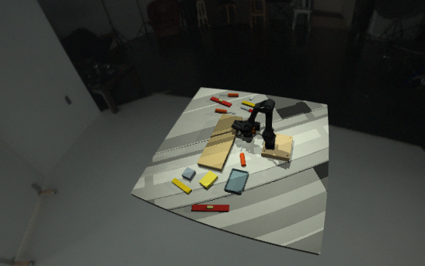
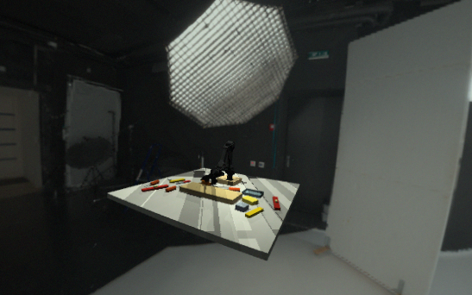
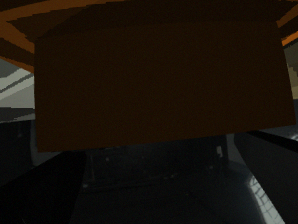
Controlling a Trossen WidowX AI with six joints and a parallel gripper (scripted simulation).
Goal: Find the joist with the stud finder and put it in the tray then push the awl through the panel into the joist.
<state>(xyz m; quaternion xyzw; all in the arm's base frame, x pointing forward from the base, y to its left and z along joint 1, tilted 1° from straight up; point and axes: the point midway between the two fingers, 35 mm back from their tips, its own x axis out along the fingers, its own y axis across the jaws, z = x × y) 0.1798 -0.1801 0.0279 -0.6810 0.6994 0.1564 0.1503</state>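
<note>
The stud finder is 10 mm behind my gripper tip, 30 mm to the left of it and 20 mm below it. Also, from my gripper tip: blue-grey tray (20 mm ahead, 500 mm to the left, 50 mm below); yellow block (200 mm ahead, 520 mm to the left, 50 mm below); awl (30 mm behind, 50 mm to the right, 60 mm below).
</note>
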